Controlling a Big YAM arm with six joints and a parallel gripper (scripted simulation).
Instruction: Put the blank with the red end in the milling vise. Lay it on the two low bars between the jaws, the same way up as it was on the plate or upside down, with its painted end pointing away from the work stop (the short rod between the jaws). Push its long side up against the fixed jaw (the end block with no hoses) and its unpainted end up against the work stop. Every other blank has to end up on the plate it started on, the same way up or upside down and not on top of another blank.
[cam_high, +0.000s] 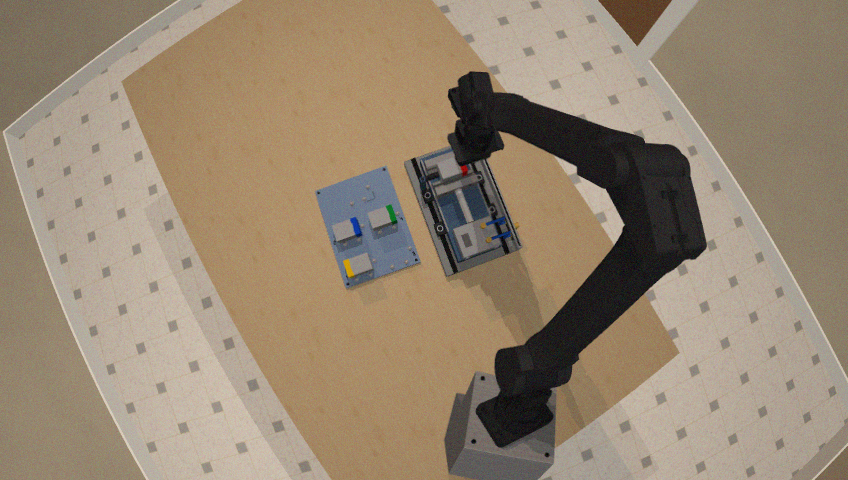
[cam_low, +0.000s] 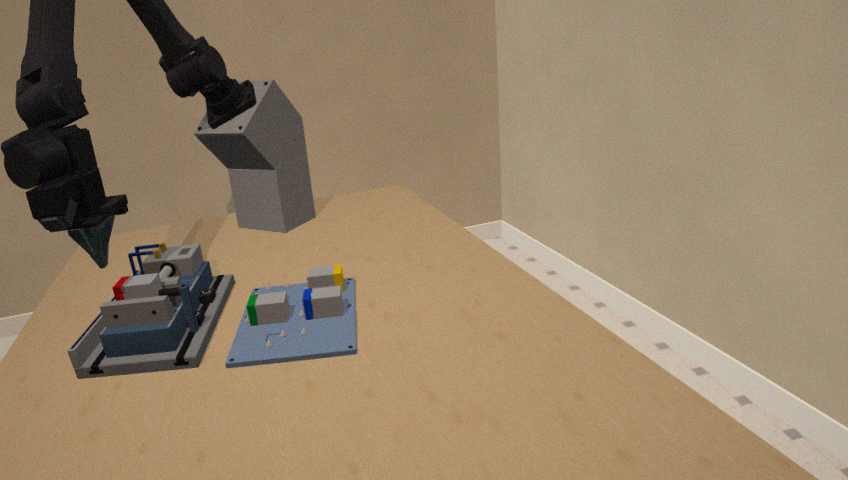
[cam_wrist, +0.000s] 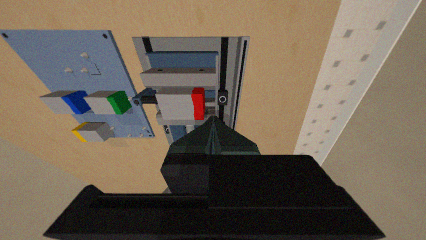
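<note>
Right now the red-ended blank is 50 mm below my hand, 40 mm to the left of it and 10 mm ahead of it. The rest, counted from my hand: green-ended blank: 230 mm to the left, 130 mm below, 10 mm ahead; then fixed jaw: 70 mm below, 40 mm to the left, 40 mm ahead; then work stop: 90 mm to the left, 60 mm below, 20 mm ahead.
</note>
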